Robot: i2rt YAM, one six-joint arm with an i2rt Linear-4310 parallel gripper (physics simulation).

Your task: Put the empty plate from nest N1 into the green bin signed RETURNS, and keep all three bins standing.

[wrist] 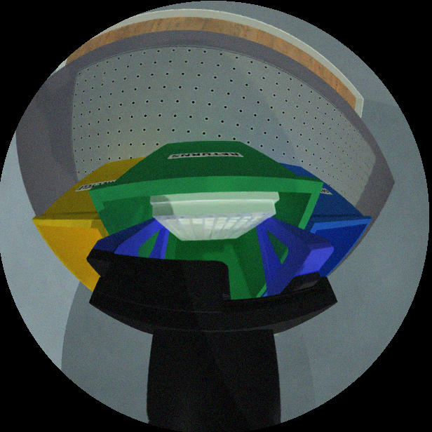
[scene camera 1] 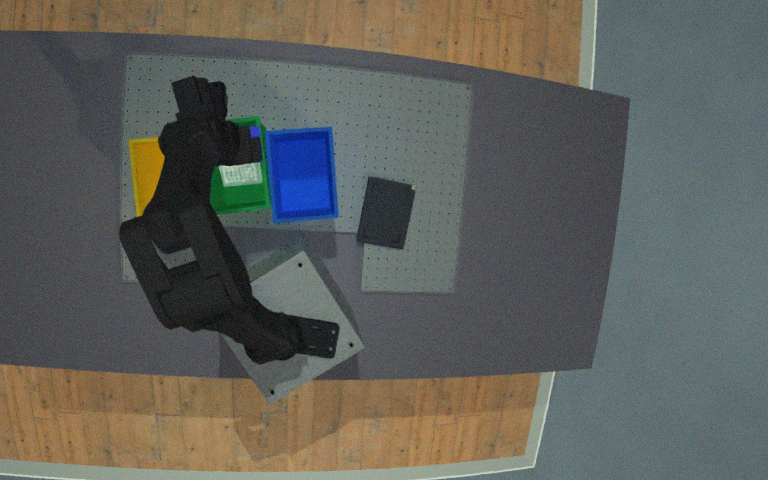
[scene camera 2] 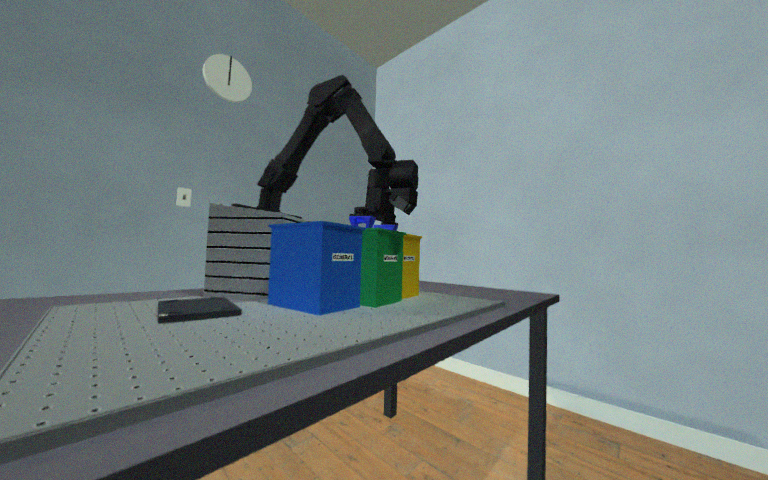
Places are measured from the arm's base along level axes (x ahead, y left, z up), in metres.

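Pixels of known places: gripper, between the fingertips: (scene camera 1: pixel 236 151); arm's base, origin of its link: (scene camera 1: pixel 286 332) (scene camera 2: pixel 267 214).
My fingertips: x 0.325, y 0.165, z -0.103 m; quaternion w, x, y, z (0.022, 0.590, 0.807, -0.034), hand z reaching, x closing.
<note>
For each thing: its middle in the pictures, then the offset to it from my fingertips. Level surfaces: height alone.
- green bin, middle of its body: (scene camera 1: pixel 239 167) (scene camera 2: pixel 362 265) dx -0.032, dy -0.004, dz -0.042 m
- blue bin, middle of its body: (scene camera 1: pixel 303 175) (scene camera 2: pixel 315 265) dx -0.022, dy -0.143, dz -0.042 m
- yellow bin, middle of its body: (scene camera 1: pixel 179 182) (scene camera 2: pixel 385 264) dx -0.087, dy +0.119, dz -0.042 m
- perforated grey board, height of its surface: dz -0.132 m
- dark flat tray, middle of its body: (scene camera 2: pixel 197 307) (scene camera 1: pixel 386 213) dx -0.074, dy -0.358, dz -0.124 m
The pale plate with a grid of wells (scene camera 1: pixel 240 174) (wrist: pixel 215 220) is between my blue fingers. My gripper (scene camera 2: pixel 373 226) (wrist: pixel 212 216) is shut on it and holds it tilted inside the opening of the green bin (scene camera 1: pixel 243 210) (scene camera 2: pixel 380 277) (wrist: pixel 210 167), signed RETURNS. In scene camera 2 the plate is hidden by the bins, and the fingers reach down to rim height. The blue bin (scene camera 1: pixel 334 175) (scene camera 2: pixel 303 266) (wrist: pixel 335 206) and the yellow bin (scene camera 1: pixel 133 169) (scene camera 2: pixel 411 277) (wrist: pixel 70 205) stand upright on either side of the green one. My arm partly covers the yellow and green bins in scene camera 1.
The bins stand on a perforated grey board (scene camera 1: pixel 407 130) (scene camera 2: pixel 226 350) (wrist: pixel 195 101). A dark flat tray (scene camera 1: pixel 386 212) (scene camera 2: pixel 198 308) lies on the board beyond the blue bin. The arm's base stands on a tall grey block (scene camera 1: pixel 303 288) (scene camera 2: pixel 235 254) behind the bins.
</note>
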